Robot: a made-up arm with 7 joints. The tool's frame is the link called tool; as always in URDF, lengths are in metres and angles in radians.
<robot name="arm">
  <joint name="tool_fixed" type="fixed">
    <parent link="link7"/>
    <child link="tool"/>
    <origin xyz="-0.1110 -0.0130 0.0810" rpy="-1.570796 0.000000 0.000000"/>
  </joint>
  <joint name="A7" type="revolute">
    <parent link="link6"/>
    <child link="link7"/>
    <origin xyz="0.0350 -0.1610 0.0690" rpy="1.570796 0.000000 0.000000"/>
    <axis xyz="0 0 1"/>
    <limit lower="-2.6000" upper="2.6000"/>
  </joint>
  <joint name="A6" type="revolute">
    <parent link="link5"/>
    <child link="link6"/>
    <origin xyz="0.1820 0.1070 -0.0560" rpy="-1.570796 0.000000 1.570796"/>
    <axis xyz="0 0 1"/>
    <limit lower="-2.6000" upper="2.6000"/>
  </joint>
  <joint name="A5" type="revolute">
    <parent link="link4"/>
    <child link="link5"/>
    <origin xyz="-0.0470 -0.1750 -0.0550" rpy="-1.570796 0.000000 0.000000"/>
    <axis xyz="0 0 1"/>
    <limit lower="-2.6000" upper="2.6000"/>
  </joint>
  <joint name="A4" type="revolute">
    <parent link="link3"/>
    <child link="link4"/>
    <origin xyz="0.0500 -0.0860 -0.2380" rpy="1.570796 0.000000 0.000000"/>
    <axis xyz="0 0 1"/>
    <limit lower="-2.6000" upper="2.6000"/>
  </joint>
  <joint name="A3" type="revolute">
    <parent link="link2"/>
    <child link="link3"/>
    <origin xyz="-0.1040 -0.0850 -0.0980" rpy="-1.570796 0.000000 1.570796"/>
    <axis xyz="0 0 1"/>
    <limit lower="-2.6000" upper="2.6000"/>
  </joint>
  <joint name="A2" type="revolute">
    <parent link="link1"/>
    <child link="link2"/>
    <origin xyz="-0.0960 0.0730 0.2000" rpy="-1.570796 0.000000 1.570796"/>
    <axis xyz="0 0 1"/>
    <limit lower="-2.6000" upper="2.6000"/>
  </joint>
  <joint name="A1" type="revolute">
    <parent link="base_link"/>
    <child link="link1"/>
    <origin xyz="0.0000 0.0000 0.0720"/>
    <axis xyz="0 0 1"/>
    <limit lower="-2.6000" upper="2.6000"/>
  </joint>
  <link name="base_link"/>
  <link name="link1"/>
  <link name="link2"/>
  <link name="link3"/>
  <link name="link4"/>
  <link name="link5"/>
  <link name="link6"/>
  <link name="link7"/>
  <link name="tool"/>
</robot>
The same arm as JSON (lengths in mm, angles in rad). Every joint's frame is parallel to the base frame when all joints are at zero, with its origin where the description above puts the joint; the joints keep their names.
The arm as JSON. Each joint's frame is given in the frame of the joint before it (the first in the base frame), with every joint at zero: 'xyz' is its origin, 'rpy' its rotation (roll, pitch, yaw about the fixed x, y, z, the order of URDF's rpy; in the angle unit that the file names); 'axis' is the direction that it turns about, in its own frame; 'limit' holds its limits. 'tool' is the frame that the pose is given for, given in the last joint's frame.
{
  "units": {
    "length": "mm",
    "angle": "rad"
  },
  "joints": [
    {
      "name": "A1",
      "type": "revolute",
      "origin": {
        "xyz": [
          0.0,
          0.0,
          72.0
        ],
        "rpy": [
          0.0,
          0.0,
          0.0
        ]
      },
      "axis": [
        0.0,
        0.0,
        1.0
      ],
      "limit": {
        "lower": -2.6,
        "upper": 2.6
      }
    },
    {
      "name": "A2",
      "type": "revolute",
      "origin": {
        "xyz": [
          -96.0,
          73.0,
          200.0
        ],
        "rpy": [
          0.0,
          0.0,
          0.0
        ]
      },
      "axis": [
        -1.0,
        0.0,
        0.0
      ],
      "limit": {
        "lower": -2.6,
        "upper": 2.6
      }
    },
    {
      "name": "A3",
      "type": "revolute",
      "origin": {
        "xyz": [
          98.0,
          -104.0,
          85.0
        ],
        "rpy": [
          0.0,
          0.0,
          0.0
        ]
      },
      "axis": [
        0.0,
        -1.0,
        0.0
      ],
      "limit": {
        "lower": -2.6,
        "upper": 2.6
      }
    },
    {
      "name": "A4",
      "type": "revolute",
      "origin": {
        "xyz": [
          -86.0,
          238.0,
          -50.0
        ],
        "rpy": [
          0.0,
          0.0,
          0.0
        ]
      },
      "axis": [
        -1.0,
        0.0,
        0.0
      ],
      "limit": {
        "lower": -2.6,
        "upper": 2.6
      }
    },
    {
      "name": "A5",
      "type": "revolute",
      "origin": {
        "xyz": [
          55.0,
          175.0,
          47.0
        ],
        "rpy": [
          0.0,
          0.0,
          0.0
        ]
      },
      "axis": [
        0.0,
        -1.0,
        0.0
      ],
      "limit": {
        "lower": -2.6,
        "upper": 2.6
      }
    },
    {
      "name": "A6",
      "type": "revolute",
      "origin": {
        "xyz": [
          107.0,
          56.0,
          -182.0
        ],
        "rpy": [
          0.0,
          0.0,
          0.0
        ]
      },
      "axis": [
        0.0,
        0.0,
        1.0
      ],
      "limit": {
        "lower": -2.6,
        "upper": 2.6
      }
    },
    {
      "name": "A7",
      "type": "revolute",
      "origin": {
        "xyz": [
          35.0,
          -161.0,
          69.0
        ],
        "rpy": [
          0.0,
          0.0,
          0.0
        ]
      },
      "axis": [
        0.0,
        -1.0,
        0.0
      ],
      "limit": {
        "lower": -2.6,
        "upper": 2.6
      }
    }
  ],
  "tool": {
    "origin": {
      "xyz": [
        -111.0,
        -81.0,
        -13.0
      ],
      "rpy": [
        0.0,
        0.0,
        0.0
      ]
    }
  }
}

